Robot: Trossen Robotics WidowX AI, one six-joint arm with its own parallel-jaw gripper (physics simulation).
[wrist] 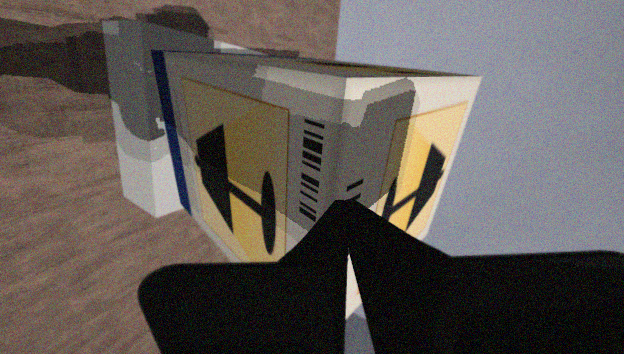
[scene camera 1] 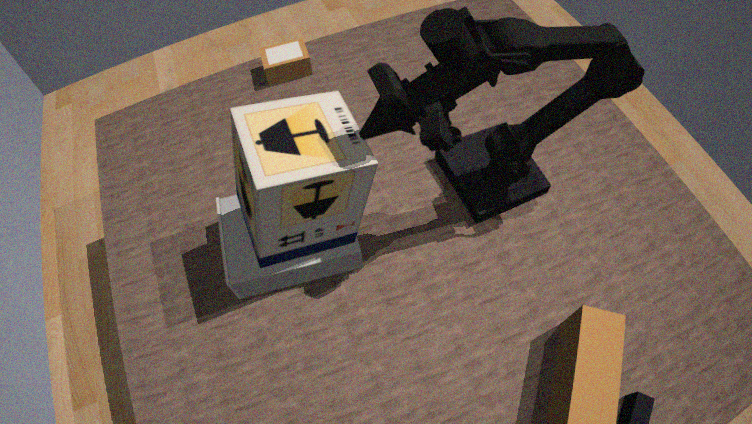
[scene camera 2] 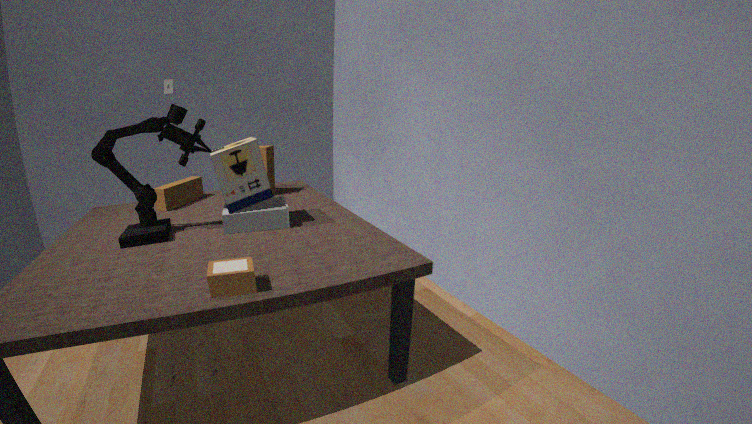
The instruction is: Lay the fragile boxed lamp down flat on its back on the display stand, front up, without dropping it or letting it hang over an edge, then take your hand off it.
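Frame: origin at the arm's base, x back, y right, z up, level; millimetres.
Seen in the pictures: gripper, between the fingertips: (wrist: 344, 209) (scene camera 1: 361, 136) (scene camera 2: 211, 151); arm's base, origin of its link: (scene camera 1: 499, 178) (scene camera 2: 148, 224).
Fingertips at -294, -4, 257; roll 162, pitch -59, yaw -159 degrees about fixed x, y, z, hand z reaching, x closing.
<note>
Offsets run from my fingertips to a thing's top centre, as dx, dy, dz.
The boxed lamp (scene camera 1: 310, 210) (scene camera 2: 239, 173) (wrist: 250, 90), a white carton with yellow lamp pictures and a dark blue band round its base, stands tilted on the grey-white display stand (scene camera 1: 294, 278) (scene camera 2: 255, 222) (wrist: 136, 182). In scene camera 2 its top leans towards the arm; its base edge on the arm's side is low at the stand, and the opposite base edge is raised. My gripper (scene camera 1: 362, 136) (scene camera 2: 210, 151) (wrist: 344, 209) is shut and empty. Its tips are at the carton's top edge on the arm's side, by the barcode; whether they touch it is hard to tell.
A small orange box {-62, +530, -234} (scene camera 1: 288, 71) (scene camera 2: 231, 284) with a white top lies near a table edge. A long wooden block {+234, -462, -184} (scene camera 1: 597, 363) (scene camera 2: 181, 193) lies on the table's other side. Another wooden block {-202, -481, -44} (scene camera 2: 268, 158) shows behind the carton in scene camera 2.
</note>
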